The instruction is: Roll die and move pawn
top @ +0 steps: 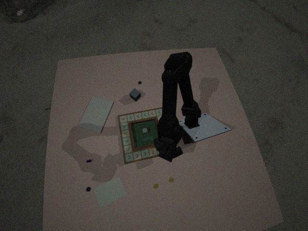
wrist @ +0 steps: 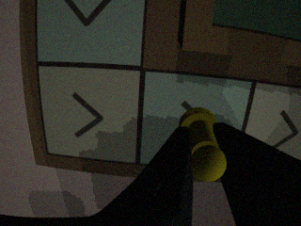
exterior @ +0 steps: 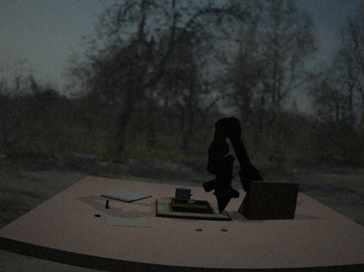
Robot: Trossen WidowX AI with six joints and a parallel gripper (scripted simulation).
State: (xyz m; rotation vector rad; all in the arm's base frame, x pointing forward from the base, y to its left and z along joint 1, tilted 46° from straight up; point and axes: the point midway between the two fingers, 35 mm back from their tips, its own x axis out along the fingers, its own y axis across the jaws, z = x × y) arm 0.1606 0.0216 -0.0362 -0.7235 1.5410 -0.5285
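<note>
My gripper tip is 11 cm short of the white die, 9 cm to the left of it and 1 cm below it. From my gripper tip the other things lie so: pale card 37 cm ahead, 17 cm to the left, 2 cm below; green dice tray 11 cm ahead, 7 cm to the right, 1 cm below; yellow pawn 1 cm above.
</note>
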